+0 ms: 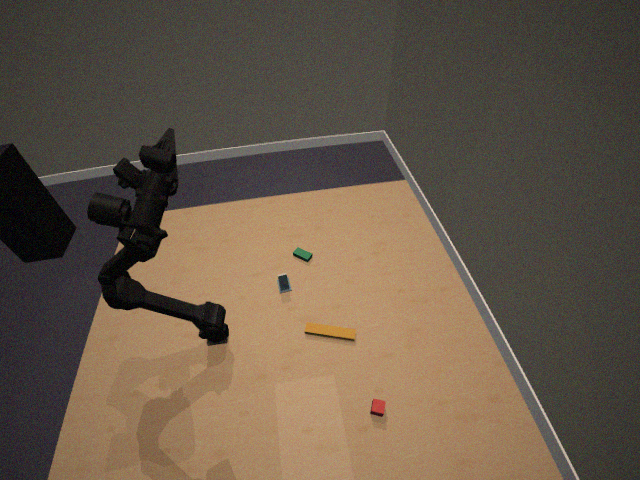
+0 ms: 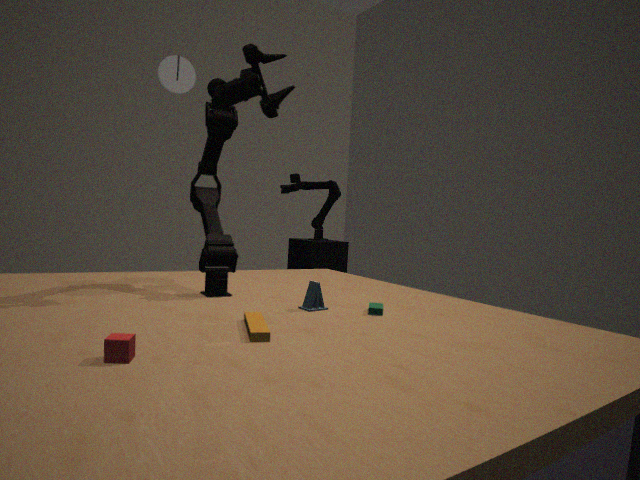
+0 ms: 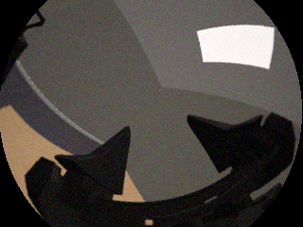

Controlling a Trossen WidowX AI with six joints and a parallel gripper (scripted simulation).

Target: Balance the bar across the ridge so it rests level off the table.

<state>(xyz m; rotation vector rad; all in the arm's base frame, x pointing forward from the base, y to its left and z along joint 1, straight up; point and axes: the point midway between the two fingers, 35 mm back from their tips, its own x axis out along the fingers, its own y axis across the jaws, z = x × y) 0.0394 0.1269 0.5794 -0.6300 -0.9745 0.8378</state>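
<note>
Now: the bar 30 cm ahead of my gripper tip, 21 cm to the right of it and 59 cm below it. Round my gripper tip: red cube (39 cm ahead, 45 cm to the right, 58 cm below); small green block (26 cm ahead, 12 cm to the left, 59 cm below).
</note>
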